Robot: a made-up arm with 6 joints.
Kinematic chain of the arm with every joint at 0, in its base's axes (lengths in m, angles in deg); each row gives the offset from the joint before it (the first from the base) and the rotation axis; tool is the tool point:
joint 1: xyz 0 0 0.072 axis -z
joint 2: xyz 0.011 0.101 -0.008 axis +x
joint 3: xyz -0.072 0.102 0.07 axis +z
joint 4: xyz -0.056 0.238 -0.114 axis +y
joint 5: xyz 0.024 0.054 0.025 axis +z
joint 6: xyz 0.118 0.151 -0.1 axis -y
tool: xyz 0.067 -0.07 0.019
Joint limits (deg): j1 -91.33..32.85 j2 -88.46..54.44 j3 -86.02..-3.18 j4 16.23..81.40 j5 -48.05..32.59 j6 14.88..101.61
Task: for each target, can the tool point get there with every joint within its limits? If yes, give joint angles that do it. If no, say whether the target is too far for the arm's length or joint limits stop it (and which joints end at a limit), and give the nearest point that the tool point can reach.
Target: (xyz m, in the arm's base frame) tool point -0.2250 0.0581 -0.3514
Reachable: yes | joints -78.98 -45.26 -14.24 67.49 -33.59 75.32
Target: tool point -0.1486 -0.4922 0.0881
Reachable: no: joint limits stop it (at a limit: joint 1, joint 2, joint 3, joint 6) | nearest point 0.0871 -0.2295 -0.0396 | short by 0.375 m
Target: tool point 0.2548 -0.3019 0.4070
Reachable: no: joint limits stop it (at a limit: joint 1, joint 2, joint 3, joint 4, joint 6) | nearest point 0.2134 -0.1870 0.0743 | short by 0.354 m
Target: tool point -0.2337 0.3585 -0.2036
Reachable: yes | joints -68.03 -6.39 -64.21 74.78 -7.15 34.41
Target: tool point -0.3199 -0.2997 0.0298
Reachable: no: joint limits stop it (at a limit: joint 1, joint 3, joint 4, joint 5, joint 6) | nearest point -0.4995 -0.1253 0.0032 | short by 0.252 m
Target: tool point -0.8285 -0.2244 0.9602
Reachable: no: too far | nearest point -0.5702 -0.1244 0.4169 | short by 0.610 m
